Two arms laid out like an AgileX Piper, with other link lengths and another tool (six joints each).
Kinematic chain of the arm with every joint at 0, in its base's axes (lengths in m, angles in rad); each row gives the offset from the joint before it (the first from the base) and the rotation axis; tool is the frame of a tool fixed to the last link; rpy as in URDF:
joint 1: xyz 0 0 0.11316 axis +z
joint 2: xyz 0 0 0 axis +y
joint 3: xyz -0.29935 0 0.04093 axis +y
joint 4: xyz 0.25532 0 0.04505 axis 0.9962 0 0.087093
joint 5: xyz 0 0 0 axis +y
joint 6: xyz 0.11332 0 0.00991 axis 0.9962 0 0.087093
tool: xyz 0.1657 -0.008 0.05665 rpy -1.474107 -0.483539 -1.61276
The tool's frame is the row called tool.
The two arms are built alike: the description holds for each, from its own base.
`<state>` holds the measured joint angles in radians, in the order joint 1, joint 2, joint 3, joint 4, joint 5, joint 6, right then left.
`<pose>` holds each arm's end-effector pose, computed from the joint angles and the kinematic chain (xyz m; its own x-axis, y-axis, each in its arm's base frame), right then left.
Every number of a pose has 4 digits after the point.
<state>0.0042 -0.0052 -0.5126 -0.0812 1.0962 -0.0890 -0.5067 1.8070 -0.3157 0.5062 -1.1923 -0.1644</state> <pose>0.1697 -0.0224 0.2226 0.2244 -0.8160 0.5326 -0.4194 -0.5743 -0.7031 0.3066 -0.3262 0.1199 -0.6346 -0.5701 0.5218 -0.5549 -0.1339 -0.8211</pose>
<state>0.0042 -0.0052 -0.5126 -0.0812 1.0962 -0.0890 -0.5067 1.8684 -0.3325 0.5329 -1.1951 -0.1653</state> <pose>0.1697 -0.0224 0.2226 0.2244 -0.8160 0.5326 -0.4194 -0.5743 -0.7031 0.3042 -0.3323 0.0992 -0.6304 -0.5650 0.5323 -0.5876 -0.1008 -0.8029</pose>
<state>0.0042 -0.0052 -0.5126 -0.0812 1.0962 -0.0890 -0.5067 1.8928 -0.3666 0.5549 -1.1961 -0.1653</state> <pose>0.1697 -0.0224 0.2226 0.2244 -0.8160 0.5326 -0.4194 -0.5743 -0.7031 0.3071 -0.3400 0.0988 -0.6481 -0.5494 0.5274 -0.5813 -0.0905 -0.8086</pose>
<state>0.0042 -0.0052 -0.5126 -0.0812 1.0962 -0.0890 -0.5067 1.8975 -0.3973 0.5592 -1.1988 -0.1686</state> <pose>0.1697 -0.0224 0.2226 0.2244 -0.8160 0.5326 -0.4194 -0.5743 -0.7031 0.3137 -0.3448 0.1067 -0.6614 -0.5386 0.5220 -0.5641 -0.1015 -0.8194</pose>
